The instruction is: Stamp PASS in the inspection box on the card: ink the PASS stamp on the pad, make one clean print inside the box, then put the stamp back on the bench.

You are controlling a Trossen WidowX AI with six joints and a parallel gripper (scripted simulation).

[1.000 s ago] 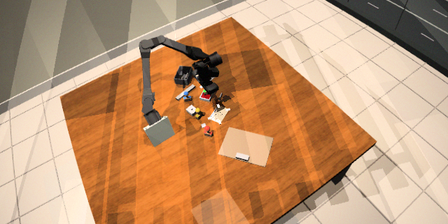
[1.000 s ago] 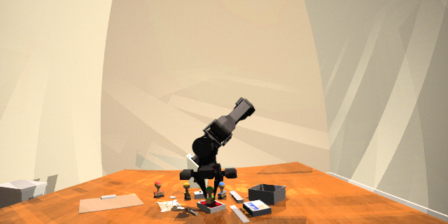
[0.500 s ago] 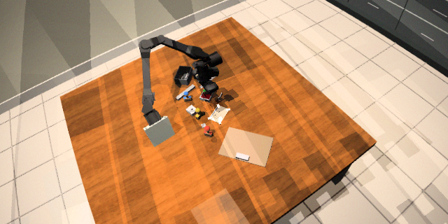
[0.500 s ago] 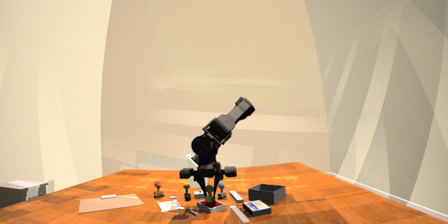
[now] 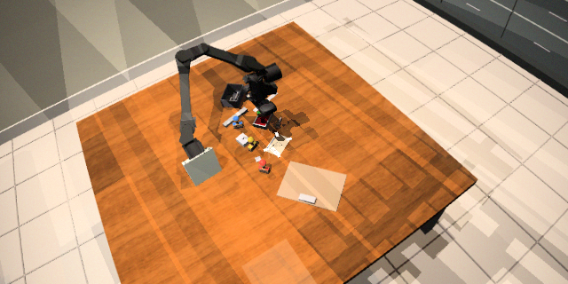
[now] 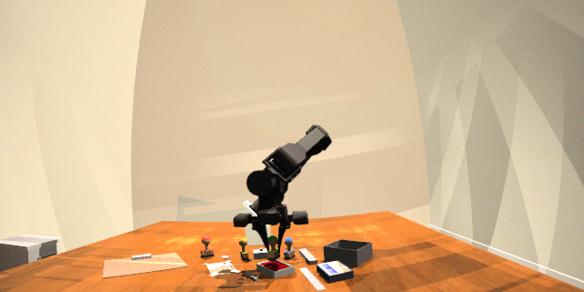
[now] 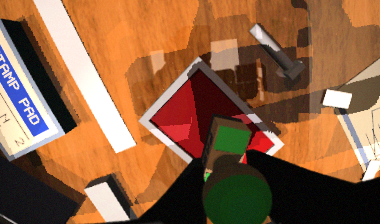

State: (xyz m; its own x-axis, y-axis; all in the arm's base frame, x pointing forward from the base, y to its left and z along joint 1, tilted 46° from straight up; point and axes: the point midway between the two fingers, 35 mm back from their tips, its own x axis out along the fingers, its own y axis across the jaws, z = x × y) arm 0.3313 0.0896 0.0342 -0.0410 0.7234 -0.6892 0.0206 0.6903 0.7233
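The red ink pad lies 50 mm below my gripper tip. The rest, counted from my gripper tip: bolt: 60 mm to the right, 50 mm below, 40 mm ahead; then blue-knobbed stamp: 110 mm behind, 40 mm to the left, 40 mm below; then green-knobbed stamp: right at my gripper tip.
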